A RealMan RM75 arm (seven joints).
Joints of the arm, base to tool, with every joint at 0 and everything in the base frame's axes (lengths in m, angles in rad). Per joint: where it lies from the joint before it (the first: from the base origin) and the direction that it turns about. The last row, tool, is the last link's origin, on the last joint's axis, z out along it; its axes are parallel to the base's.
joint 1: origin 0 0 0.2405 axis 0 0 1
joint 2: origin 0 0 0 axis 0 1 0
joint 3: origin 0 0 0.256 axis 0 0 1
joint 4: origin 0 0 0 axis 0 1 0
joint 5: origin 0 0 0.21 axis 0 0 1
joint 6: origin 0 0 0 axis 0 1 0
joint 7: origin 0 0 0.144 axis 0 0 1
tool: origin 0 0 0
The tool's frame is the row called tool.
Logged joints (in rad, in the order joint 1, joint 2, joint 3, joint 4, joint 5, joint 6, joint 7), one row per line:
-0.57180 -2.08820 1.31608 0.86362 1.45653 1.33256 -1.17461
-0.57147 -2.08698 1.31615 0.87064 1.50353 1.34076 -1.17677
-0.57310 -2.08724 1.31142 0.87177 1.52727 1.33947 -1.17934
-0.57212 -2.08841 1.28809 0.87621 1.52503 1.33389 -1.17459
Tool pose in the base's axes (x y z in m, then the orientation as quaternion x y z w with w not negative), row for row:
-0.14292 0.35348 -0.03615 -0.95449 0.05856 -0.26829 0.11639
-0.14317 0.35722 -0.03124 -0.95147 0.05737 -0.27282 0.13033
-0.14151 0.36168 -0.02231 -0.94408 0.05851 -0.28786 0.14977
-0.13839 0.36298 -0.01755 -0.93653 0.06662 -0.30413 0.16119
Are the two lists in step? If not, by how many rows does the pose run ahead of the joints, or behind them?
The pose runs 2 rows ahead of the joints: the pose in row i belongs to the joints in row i + 2.
